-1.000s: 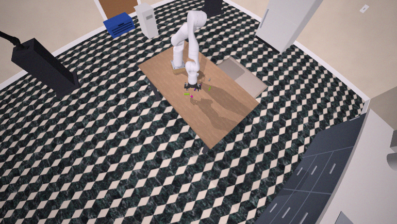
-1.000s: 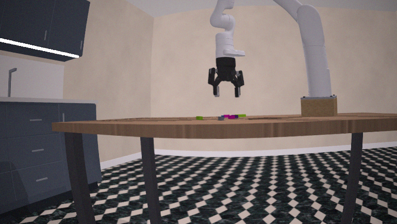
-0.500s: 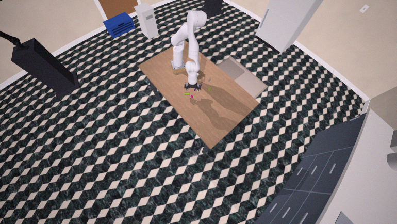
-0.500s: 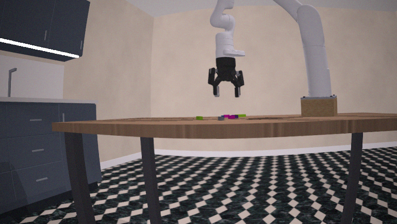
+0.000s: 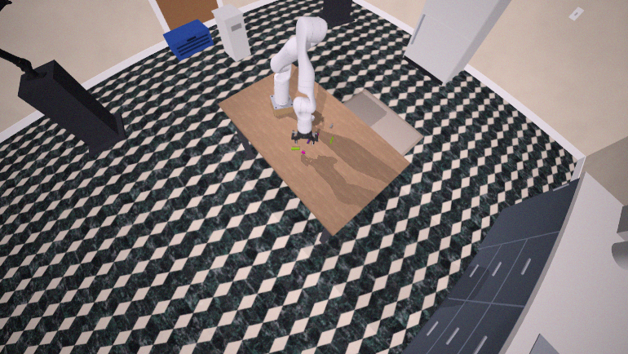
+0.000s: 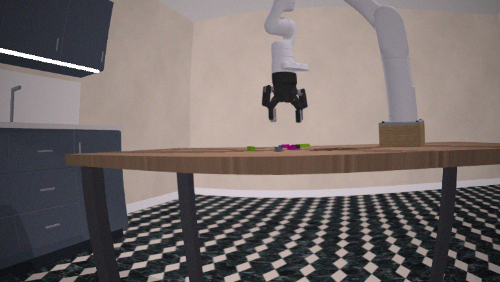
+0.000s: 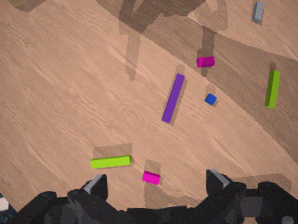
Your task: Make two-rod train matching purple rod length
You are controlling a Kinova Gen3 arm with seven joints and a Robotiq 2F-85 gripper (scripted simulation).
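Right now my hand is 100 mm to the right of the blue rod, 80 mm above it and 20 mm past it. Also, from my hand: purple rod: 80 mm below, 70 mm to the left, 50 mm behind; grey rod: 240 mm to the left, 80 mm below, 60 mm behind.
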